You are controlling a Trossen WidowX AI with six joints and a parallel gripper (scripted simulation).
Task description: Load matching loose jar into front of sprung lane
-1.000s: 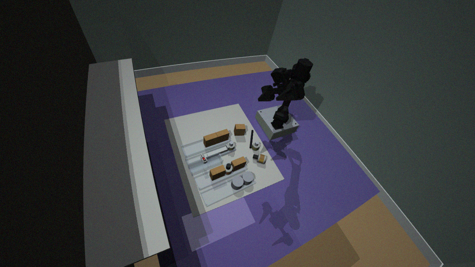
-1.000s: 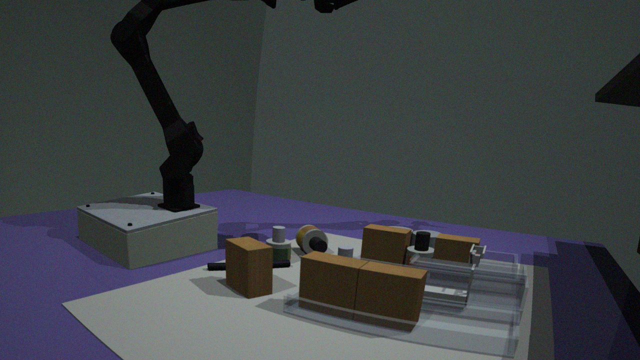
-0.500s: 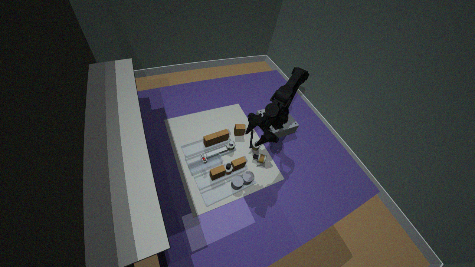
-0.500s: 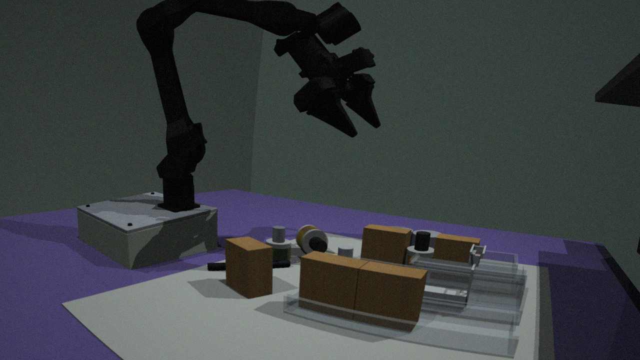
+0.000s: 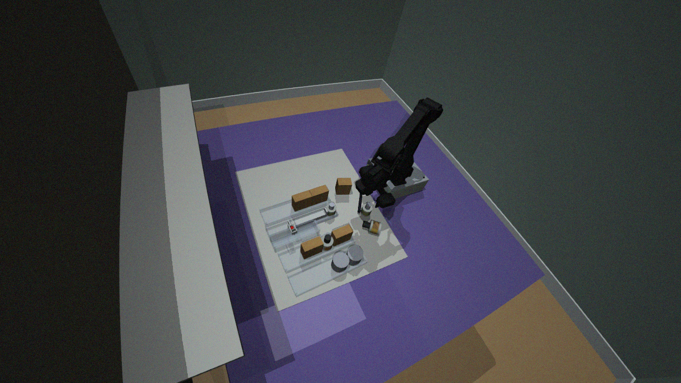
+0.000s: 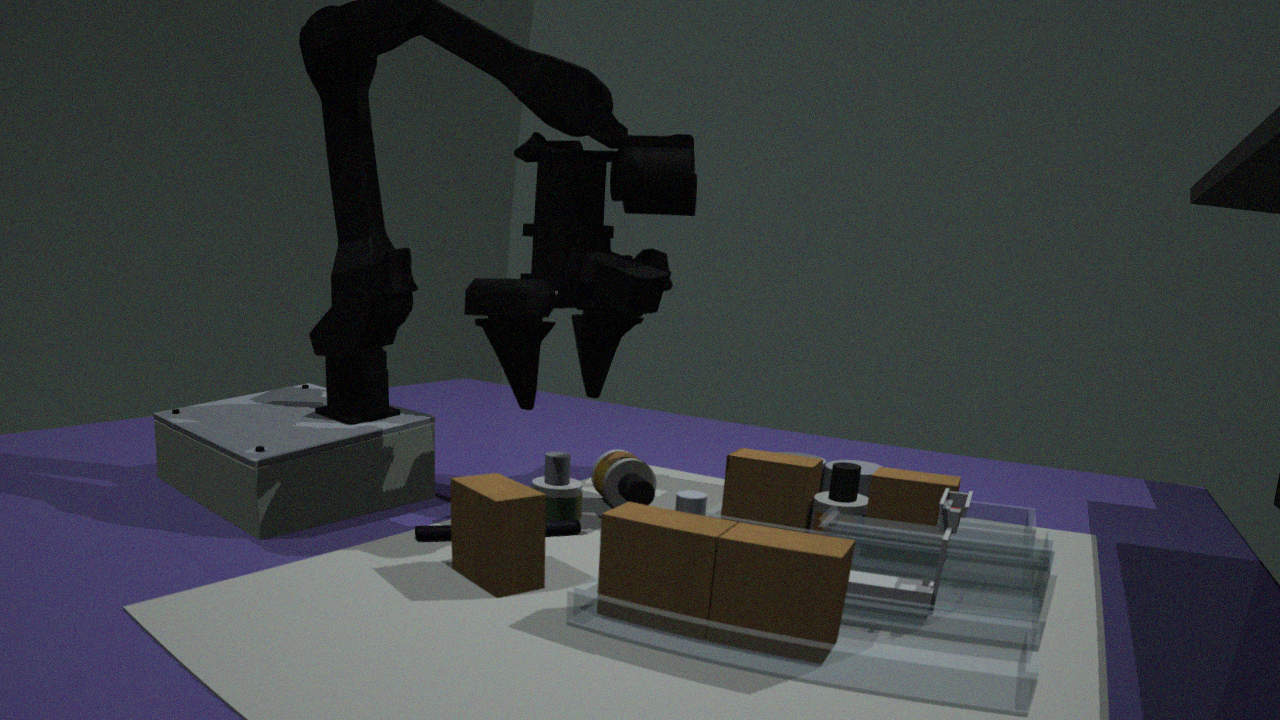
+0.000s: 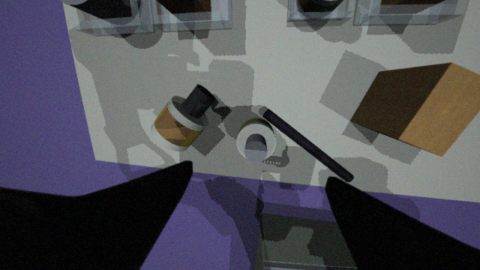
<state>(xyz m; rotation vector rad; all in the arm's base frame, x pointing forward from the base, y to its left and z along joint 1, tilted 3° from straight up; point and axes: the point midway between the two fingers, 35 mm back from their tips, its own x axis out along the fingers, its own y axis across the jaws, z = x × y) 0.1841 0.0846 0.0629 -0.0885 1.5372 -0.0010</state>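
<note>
Right now the black rod is 10 mm behind my gripper tip, 70 mm to the right of it and 100 mm below it. From my gripper tip the other things lie so: red mark (330 mm ahead, 20 mm to the left, 40 mm below); pusher plate (260 mm ahead, 10 mm to the left, 60 mm below); brown box (50 mm ahead, 130 mm to the right, 70 mm below).
</note>
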